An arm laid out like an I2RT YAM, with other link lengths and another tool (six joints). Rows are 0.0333 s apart.
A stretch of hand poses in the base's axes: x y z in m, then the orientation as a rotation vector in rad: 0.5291 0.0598 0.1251 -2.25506 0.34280 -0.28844; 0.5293 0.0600 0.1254 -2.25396 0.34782 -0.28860; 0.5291 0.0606 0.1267 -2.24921 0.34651 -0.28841; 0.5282 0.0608 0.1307 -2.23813 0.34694 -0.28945; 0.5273 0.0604 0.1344 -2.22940 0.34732 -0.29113; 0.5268 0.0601 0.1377 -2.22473 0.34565 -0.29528; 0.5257 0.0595 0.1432 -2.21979 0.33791 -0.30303; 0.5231 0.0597 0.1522 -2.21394 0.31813 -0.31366; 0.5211 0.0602 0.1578 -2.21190 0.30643 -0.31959; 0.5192 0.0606 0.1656 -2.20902 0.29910 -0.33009; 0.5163 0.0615 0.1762 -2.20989 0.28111 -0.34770; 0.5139 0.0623 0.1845 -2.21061 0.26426 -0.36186; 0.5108 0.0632 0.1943 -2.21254 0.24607 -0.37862; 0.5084 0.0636 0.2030 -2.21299 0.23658 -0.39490; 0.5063 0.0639 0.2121 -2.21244 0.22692 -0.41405
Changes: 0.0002 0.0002 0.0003 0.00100 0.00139 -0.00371; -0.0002 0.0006 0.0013 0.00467 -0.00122 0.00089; -0.0009 0.0002 0.0040 0.01059 -0.00269 -0.00096; -0.0009 -0.0004 0.0037 0.00817 -0.00271 -0.00109; -0.0005 -0.0003 0.0033 0.00375 -0.00438 -0.00036; -0.0011 -0.0006 0.0055 0.00332 -0.00908 0.00277; -0.0026 0.0002 0.0090 0.00355 -0.01554 0.01044; -0.0020 0.0005 0.0056 0.00071 -0.00868 0.00632; -0.0019 0.0004 0.0078 0.00068 -0.01047 0.00153; -0.0029 0.0009 0.0106 -0.00466 -0.01849 0.00667; -0.0024 0.0008 0.0083 -0.00398 -0.01568 0.00706; -0.0031 0.0009 0.0098 -0.00586 -0.01770 0.00704; -0.0024 0.0004 0.0087 -0.00402 -0.01457 0.00095; -0.0021 0.0003 0.0091 -0.00371 -0.01680 0.00005
